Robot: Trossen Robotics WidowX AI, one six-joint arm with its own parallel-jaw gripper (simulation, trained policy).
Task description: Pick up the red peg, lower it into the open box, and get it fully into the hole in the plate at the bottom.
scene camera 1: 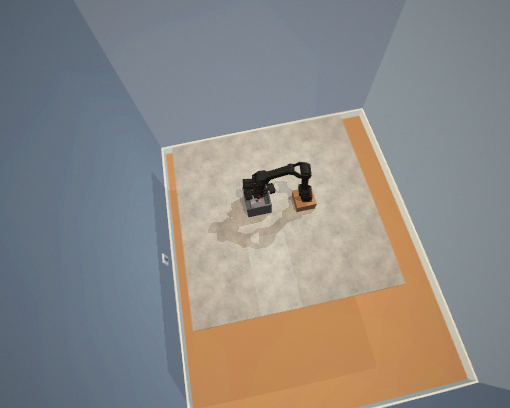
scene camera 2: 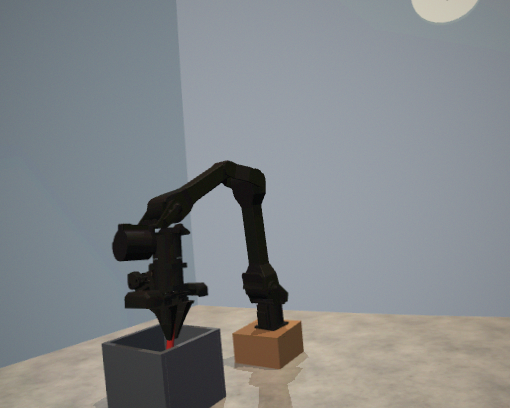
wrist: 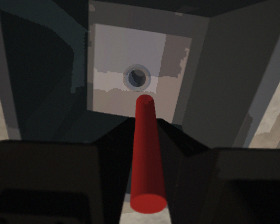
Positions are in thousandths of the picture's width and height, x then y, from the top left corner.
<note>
I see my gripper (scene camera 2: 338,832), a red peg (wrist: 530,855), a dark grey box (wrist: 791,462) and a plate (wrist: 423,230).
My gripper shows as well in the wrist view (wrist: 520,556). Scene camera 2 misses the plate, which is hidden by the dark grey box.
</note>
